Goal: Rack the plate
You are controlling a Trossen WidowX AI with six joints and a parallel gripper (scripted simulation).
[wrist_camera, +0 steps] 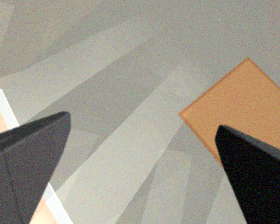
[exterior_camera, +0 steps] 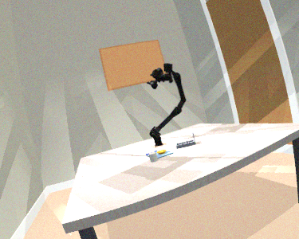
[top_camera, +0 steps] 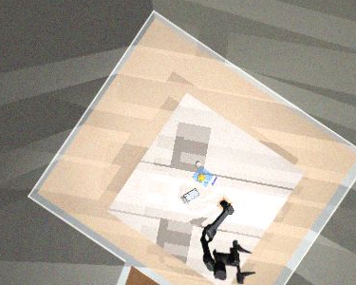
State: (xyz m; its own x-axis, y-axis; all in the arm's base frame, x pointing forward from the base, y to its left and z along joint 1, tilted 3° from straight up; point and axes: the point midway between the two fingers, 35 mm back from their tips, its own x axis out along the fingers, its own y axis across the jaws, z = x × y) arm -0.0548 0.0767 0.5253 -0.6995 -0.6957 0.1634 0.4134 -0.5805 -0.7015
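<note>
The yellow plate is 370 mm ahead of my gripper tip, 90 mm to the right of it and 520 mm below it. Round my gripper tip: cup (480 mm ahead, 160 mm to the right, 510 mm below); light blue mat (370 mm ahead, 110 mm to the right, 530 mm below); grey dish rack (330 mm ahead, 80 mm to the left, 510 mm below).
</note>
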